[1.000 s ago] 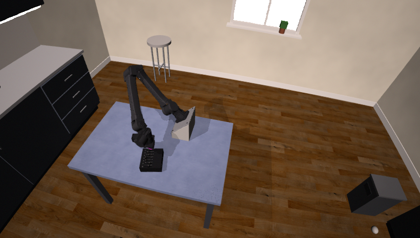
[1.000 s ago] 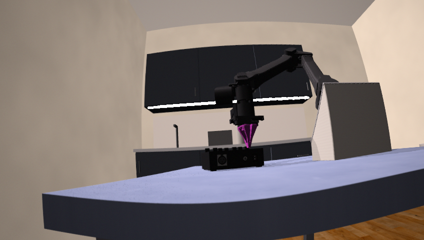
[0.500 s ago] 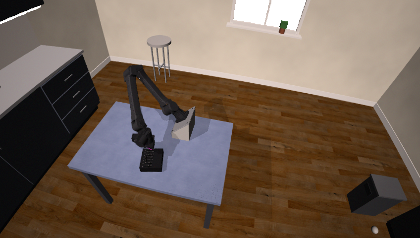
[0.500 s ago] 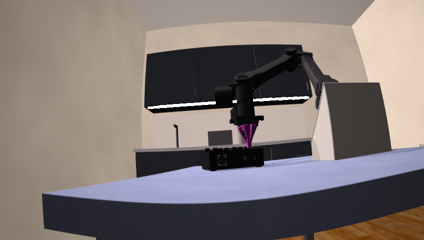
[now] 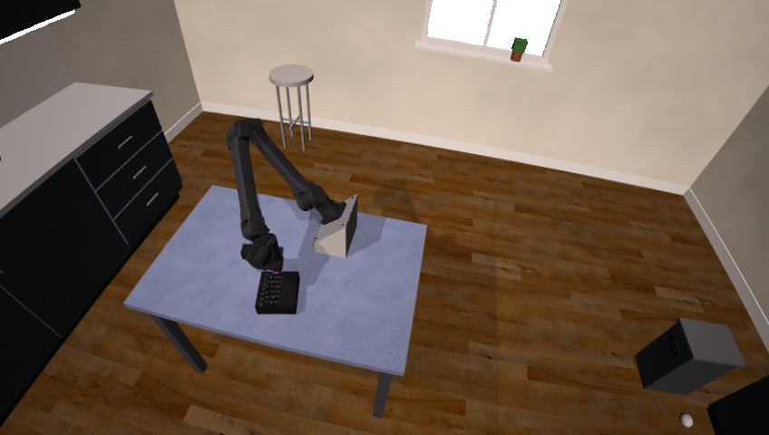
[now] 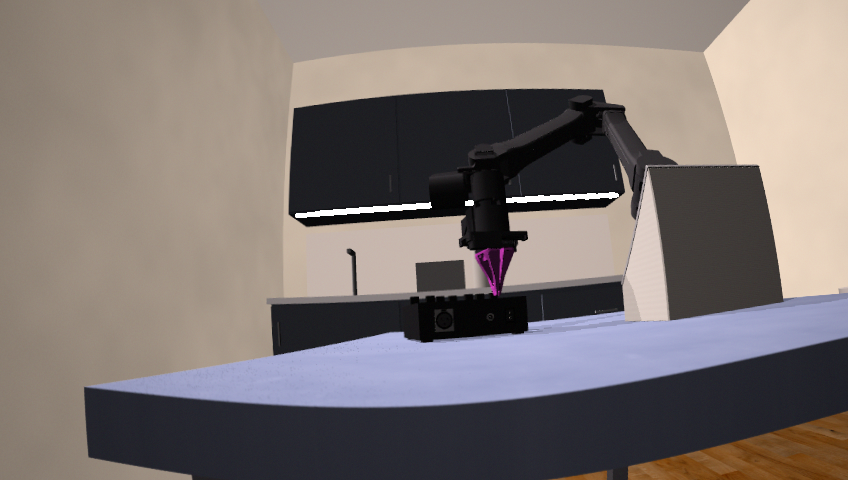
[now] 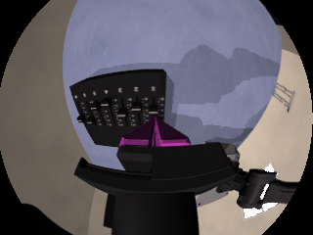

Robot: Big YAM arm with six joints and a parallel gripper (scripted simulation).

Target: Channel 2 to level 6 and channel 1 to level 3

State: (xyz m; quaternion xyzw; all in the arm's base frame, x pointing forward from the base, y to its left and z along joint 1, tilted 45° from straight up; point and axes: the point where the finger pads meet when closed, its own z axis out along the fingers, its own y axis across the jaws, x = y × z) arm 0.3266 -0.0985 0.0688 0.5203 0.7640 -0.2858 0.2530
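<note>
My gripper is now 10 mm to the left of the fader, 10 mm short of it and 10 mm above it.
</note>
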